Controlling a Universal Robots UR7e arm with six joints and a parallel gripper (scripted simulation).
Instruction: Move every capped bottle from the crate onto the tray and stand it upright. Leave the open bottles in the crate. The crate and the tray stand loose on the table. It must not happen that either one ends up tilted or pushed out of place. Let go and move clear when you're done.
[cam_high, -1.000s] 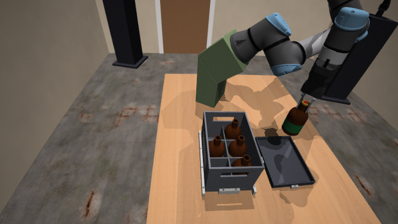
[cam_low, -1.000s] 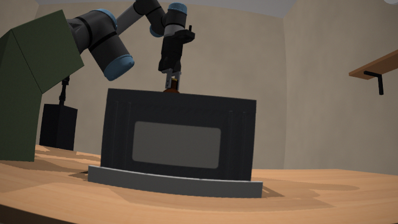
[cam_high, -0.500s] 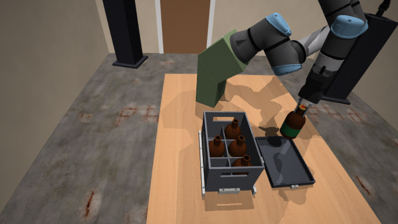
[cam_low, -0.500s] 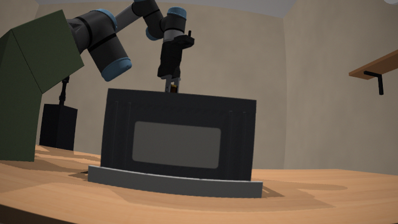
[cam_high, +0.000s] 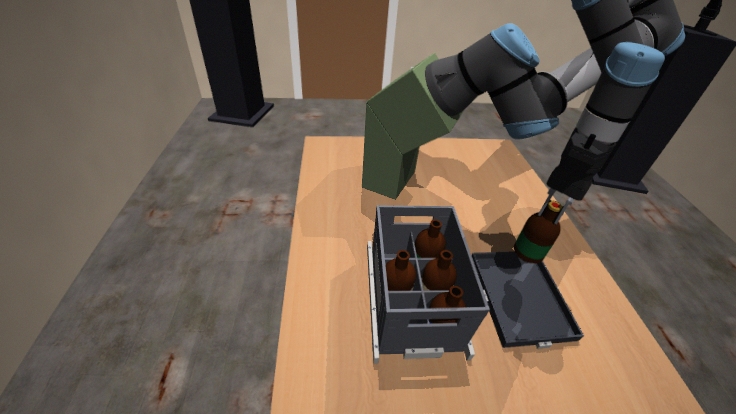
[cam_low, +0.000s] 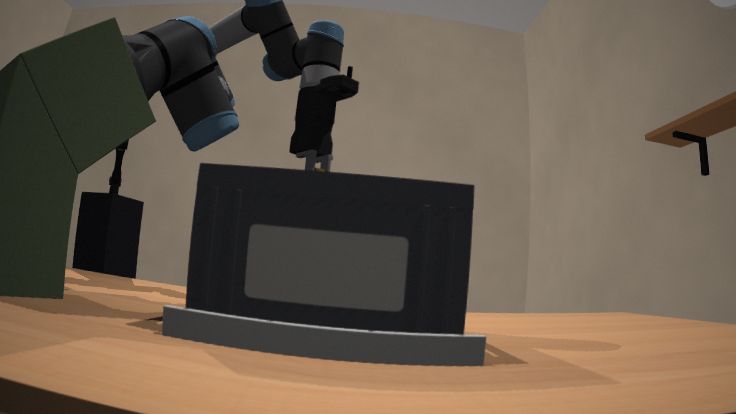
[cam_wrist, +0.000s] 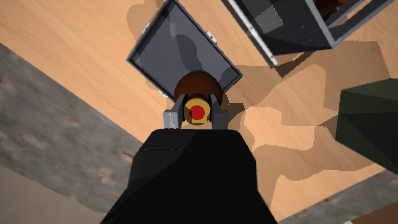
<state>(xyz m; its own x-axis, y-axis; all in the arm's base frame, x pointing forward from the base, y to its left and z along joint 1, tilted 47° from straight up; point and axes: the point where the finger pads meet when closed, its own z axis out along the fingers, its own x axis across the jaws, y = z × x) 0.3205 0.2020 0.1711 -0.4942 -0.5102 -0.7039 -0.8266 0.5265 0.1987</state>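
Right now my hand is 60 mm above the brown capped bottle. The rest, counted from my hand: dark grey tray 50 mm ahead, 20 mm to the left, 230 mm below; dark crate 110 mm ahead, 250 mm to the right, 160 mm below; open bottle 190 mm ahead, 190 mm to the right, 150 mm below.
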